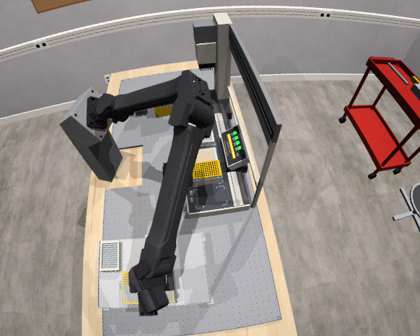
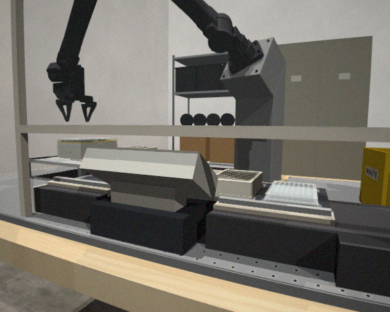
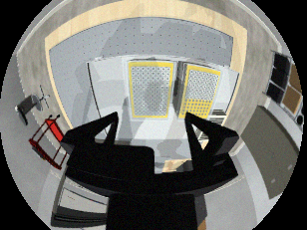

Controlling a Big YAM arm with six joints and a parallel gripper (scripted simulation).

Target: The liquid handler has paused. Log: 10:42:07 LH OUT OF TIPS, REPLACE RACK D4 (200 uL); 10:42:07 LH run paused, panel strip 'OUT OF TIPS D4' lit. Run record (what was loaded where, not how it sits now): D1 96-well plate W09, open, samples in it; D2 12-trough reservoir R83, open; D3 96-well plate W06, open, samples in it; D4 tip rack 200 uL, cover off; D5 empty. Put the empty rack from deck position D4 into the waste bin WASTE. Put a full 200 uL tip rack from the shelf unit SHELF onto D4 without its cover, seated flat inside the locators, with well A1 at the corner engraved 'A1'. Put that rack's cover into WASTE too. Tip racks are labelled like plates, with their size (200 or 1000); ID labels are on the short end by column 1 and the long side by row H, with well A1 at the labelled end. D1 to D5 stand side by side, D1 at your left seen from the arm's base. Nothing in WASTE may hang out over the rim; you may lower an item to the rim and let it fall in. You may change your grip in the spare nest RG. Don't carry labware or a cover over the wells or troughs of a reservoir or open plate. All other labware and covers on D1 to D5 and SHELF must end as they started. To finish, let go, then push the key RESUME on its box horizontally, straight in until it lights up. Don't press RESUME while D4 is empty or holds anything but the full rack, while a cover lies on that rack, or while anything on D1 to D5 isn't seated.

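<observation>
Right now my hand is 8 cm above the clear cover. The rest, counted from my hand: black spare nest 33 cm ahead, 44 cm to the left, 20 cm below; shelf unit 1 cm behind, 8 cm to the left, 15 cm below; frame post 52 cm ahead, 7 cm to the left, 3 cm above.
</observation>
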